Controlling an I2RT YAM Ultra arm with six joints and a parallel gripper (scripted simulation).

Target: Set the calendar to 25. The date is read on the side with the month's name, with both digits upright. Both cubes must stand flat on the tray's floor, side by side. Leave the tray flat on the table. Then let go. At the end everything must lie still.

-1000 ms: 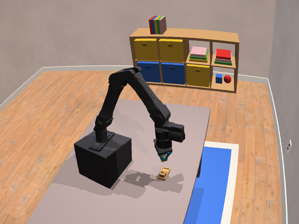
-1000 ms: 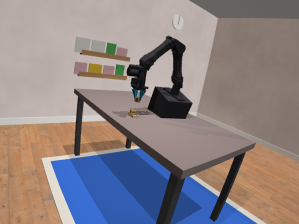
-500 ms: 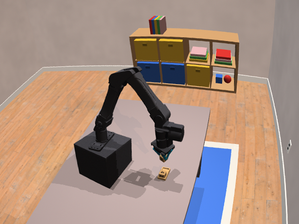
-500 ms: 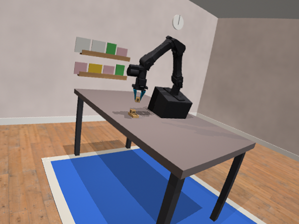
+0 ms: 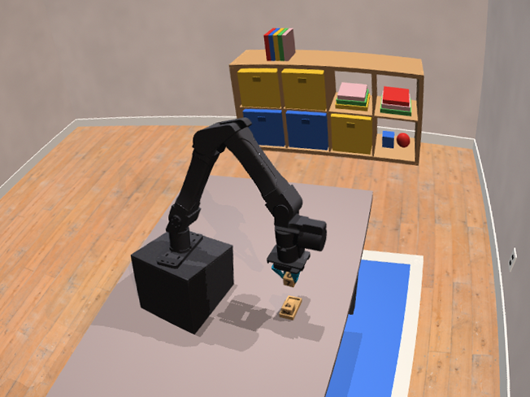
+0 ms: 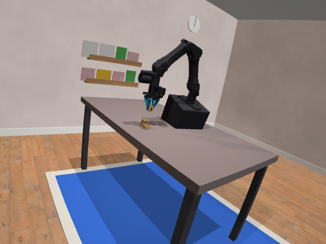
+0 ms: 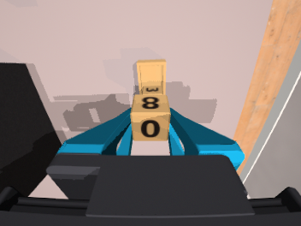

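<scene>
Right now the tray is 120 mm below my hand and 20 mm to the right of it. Round my hand: wooden digit cube: right at my hand.
</scene>
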